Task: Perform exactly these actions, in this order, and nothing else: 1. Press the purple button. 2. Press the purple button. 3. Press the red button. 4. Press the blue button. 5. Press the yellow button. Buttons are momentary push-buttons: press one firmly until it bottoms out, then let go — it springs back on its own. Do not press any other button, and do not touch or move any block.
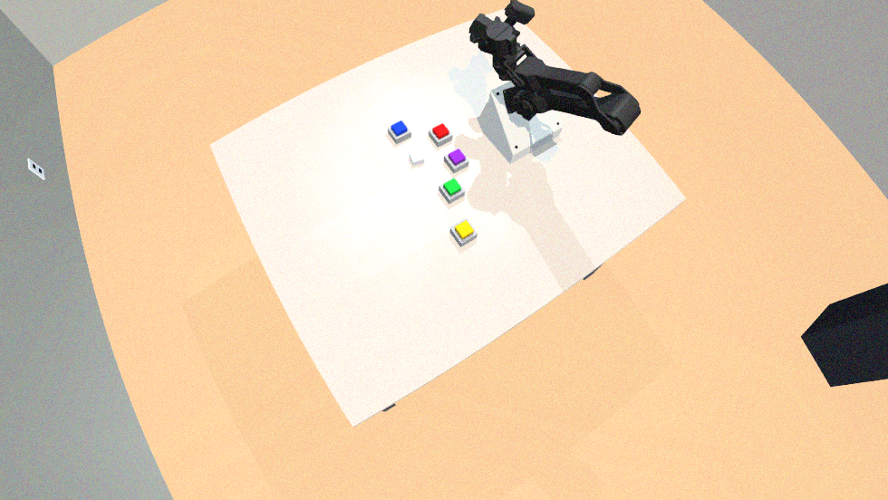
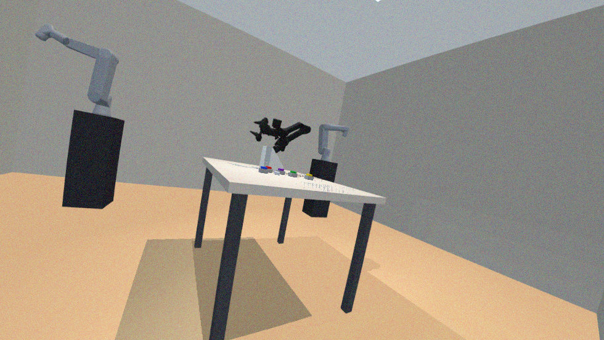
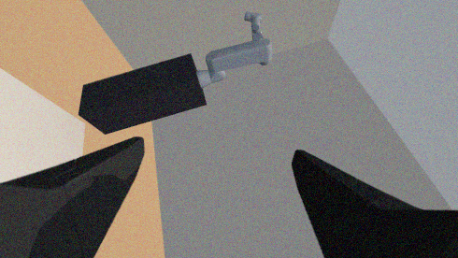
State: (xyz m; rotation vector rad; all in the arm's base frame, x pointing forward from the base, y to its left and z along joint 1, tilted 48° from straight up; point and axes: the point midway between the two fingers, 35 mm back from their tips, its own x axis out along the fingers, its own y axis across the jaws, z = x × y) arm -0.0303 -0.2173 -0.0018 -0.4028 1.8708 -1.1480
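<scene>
Right now the purple button is 28 cm below my gripper tip, 25 cm ahead of it and 20 cm to the left of it. Also, from my gripper tip: blue button: 33 cm ahead, 28 cm below, 5 cm to the left; then small white block: 33 cm ahead, 30 cm below, 14 cm to the left; then red button: 28 cm below, 24 cm ahead, 11 cm to the left.
</scene>
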